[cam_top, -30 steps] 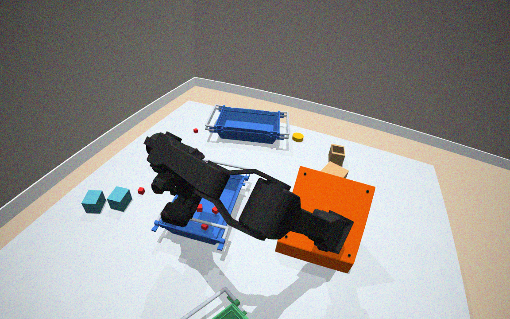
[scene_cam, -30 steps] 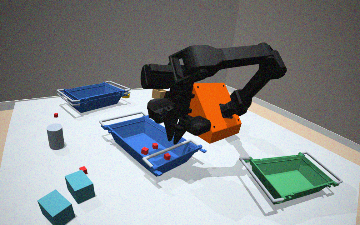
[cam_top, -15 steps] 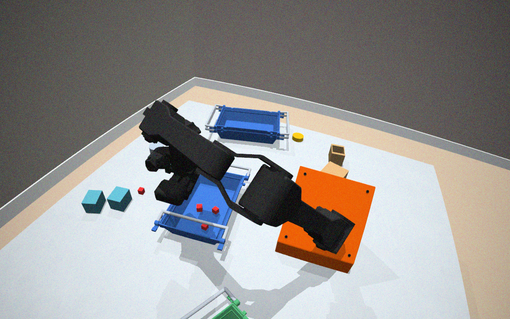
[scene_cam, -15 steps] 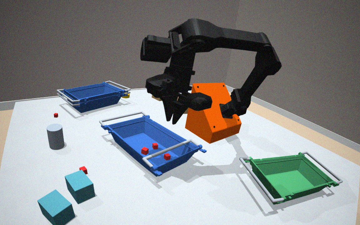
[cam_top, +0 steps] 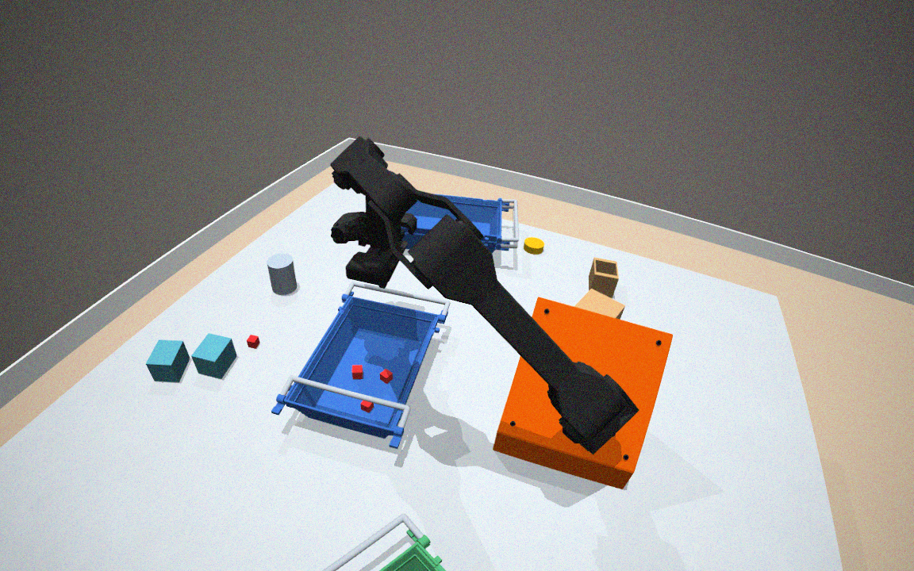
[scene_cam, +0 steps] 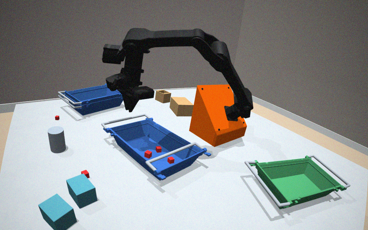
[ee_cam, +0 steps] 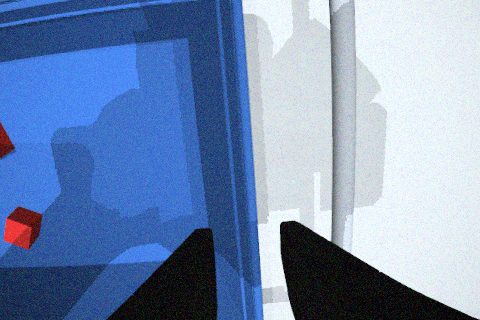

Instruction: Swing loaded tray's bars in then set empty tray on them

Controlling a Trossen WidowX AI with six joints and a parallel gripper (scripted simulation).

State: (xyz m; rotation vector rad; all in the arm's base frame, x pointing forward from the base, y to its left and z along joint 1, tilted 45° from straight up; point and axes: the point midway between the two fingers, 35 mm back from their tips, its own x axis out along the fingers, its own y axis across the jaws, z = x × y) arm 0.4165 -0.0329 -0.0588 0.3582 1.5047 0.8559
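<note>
Now: gripper tip 470 mm to the right of the green tray, 390 mm past it and 70 mm above it. The rest, counted from my gripper tip: brown box (390 mm to the right, 320 mm behind, 100 mm below); grey cylinder (260 mm ahead, 80 mm below, 20 mm to the left); yellow disc (440 mm to the right, 130 mm behind, 100 mm below).
</note>
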